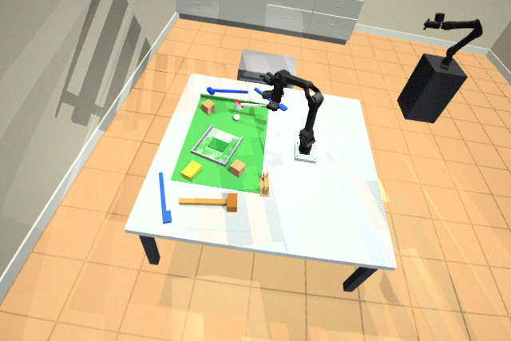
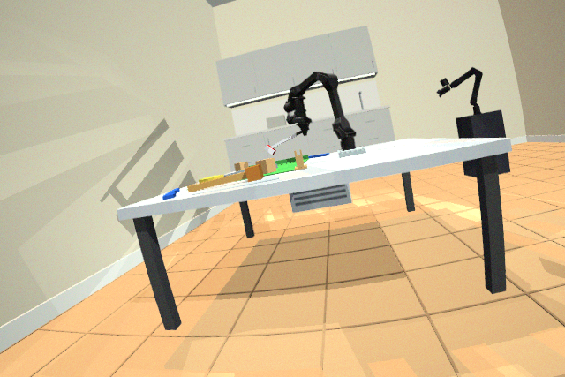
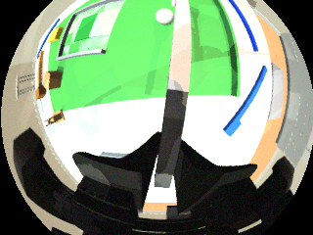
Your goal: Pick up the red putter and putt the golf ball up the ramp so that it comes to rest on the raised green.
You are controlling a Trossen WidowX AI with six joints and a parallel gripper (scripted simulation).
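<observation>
My gripper tip is 120 mm short of the putter and 20 mm to the left of it. The rest, counted from my gripper tip: yellow block 420 mm ahead, 440 mm to the left, 120 mm below; then white golf ball 220 mm ahead, 30 mm to the right, 120 mm below.
</observation>
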